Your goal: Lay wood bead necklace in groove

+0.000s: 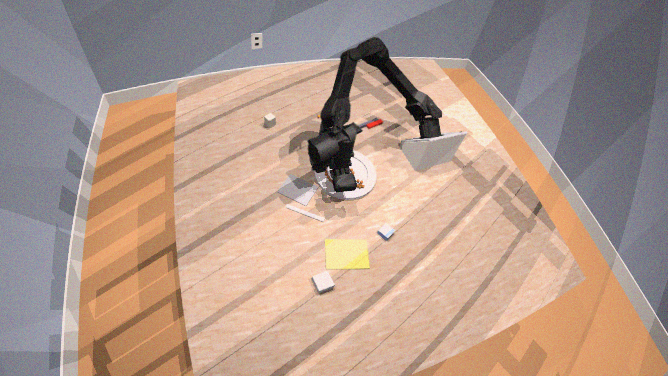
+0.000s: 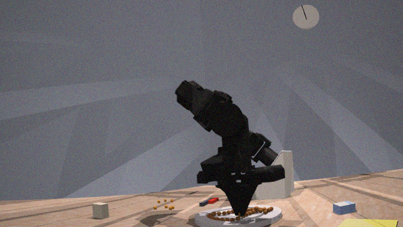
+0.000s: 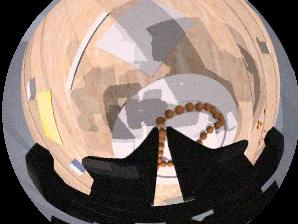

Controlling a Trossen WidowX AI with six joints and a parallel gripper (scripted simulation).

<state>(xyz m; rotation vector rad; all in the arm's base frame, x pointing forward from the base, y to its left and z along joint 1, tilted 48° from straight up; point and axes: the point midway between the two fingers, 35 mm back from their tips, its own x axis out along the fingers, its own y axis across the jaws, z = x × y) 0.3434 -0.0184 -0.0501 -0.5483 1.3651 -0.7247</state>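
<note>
The grey sheet is 120 mm ahead of my gripper tip, 20 mm below it and 10 mm to the right of it. Also, from my gripper tip: yellow sheet (240 mm to the left, 50 mm ahead, 20 mm below); blue block (210 mm to the left, 80 mm behind, 10 mm below); stick (120 mm ahead, 80 mm to the left, 20 mm below).
</note>
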